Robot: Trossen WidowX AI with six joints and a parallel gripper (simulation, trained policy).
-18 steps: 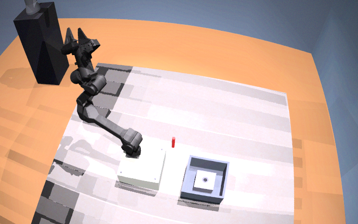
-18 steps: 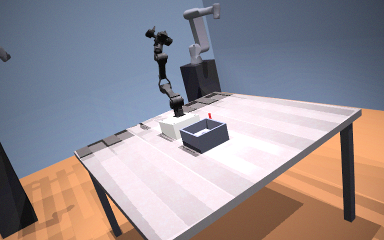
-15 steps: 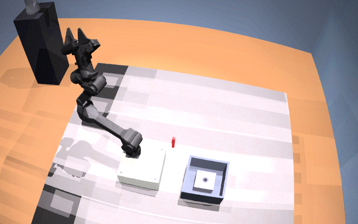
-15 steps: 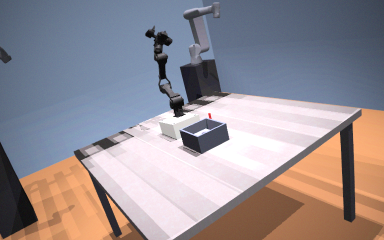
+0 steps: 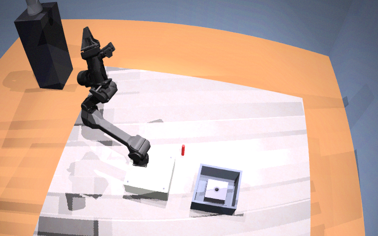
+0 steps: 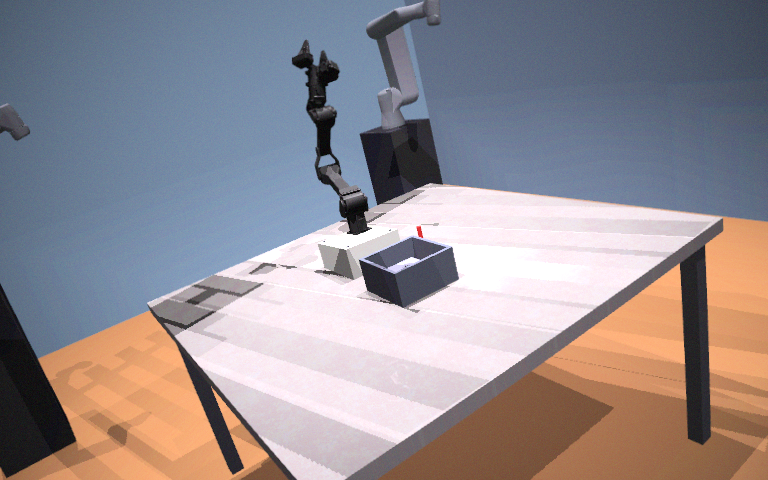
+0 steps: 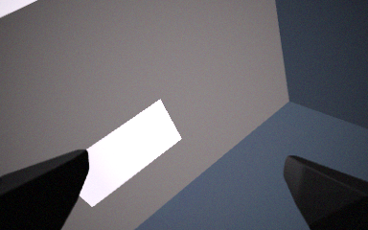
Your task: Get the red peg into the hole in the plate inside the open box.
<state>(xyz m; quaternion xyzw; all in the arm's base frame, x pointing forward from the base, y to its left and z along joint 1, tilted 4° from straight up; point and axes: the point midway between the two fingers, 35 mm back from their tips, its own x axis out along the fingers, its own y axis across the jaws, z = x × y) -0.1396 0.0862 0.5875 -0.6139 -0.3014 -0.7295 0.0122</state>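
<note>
Right now the red peg is 65 cm below my gripper tip, 36 cm ahead of it and 2 cm to the right of it. Round my gripper tip: grey box (66 cm below, 53 cm ahead, 22 cm to the right); then light plate (64 cm below, 53 cm ahead, 22 cm to the right).
</note>
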